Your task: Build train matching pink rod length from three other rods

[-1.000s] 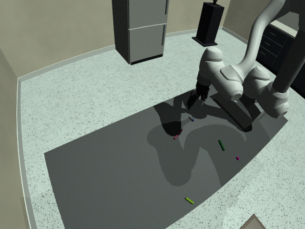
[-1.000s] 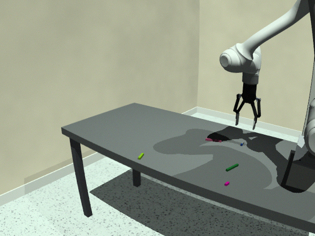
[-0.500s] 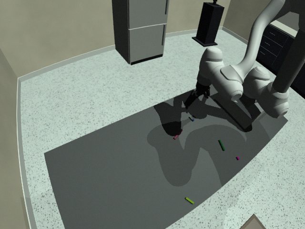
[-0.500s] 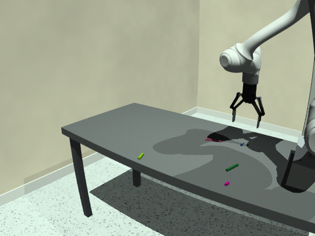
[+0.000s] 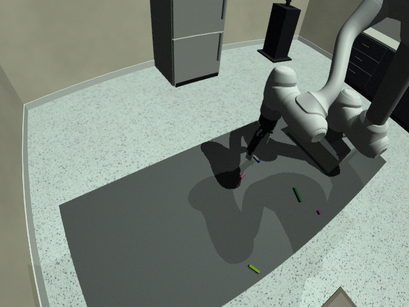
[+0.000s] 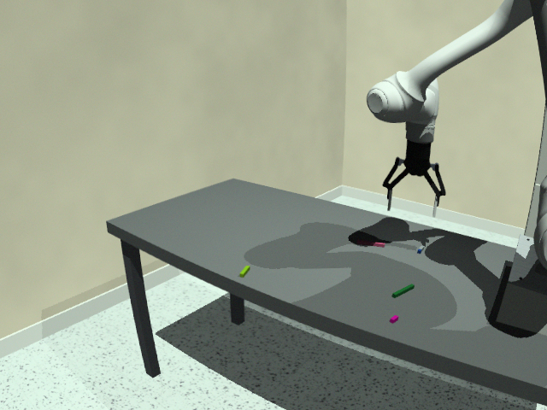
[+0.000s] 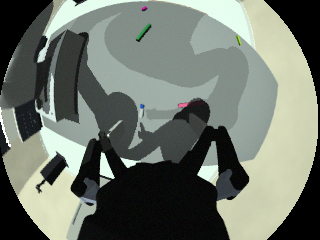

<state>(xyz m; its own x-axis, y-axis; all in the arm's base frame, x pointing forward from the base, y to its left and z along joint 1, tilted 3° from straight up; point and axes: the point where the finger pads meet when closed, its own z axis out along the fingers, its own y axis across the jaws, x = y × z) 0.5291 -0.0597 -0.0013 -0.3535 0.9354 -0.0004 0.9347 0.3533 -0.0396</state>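
Right now my hand is 270 mm short of the lime rod, 440 mm to the right of it and 130 mm above it. The rest, counted from my hand: blue rod (50 mm behind, 130 mm below); then pink rod (110 mm ahead, 50 mm to the left, 130 mm below); then grey rod (40 mm behind, 20 mm to the right, 130 mm below).
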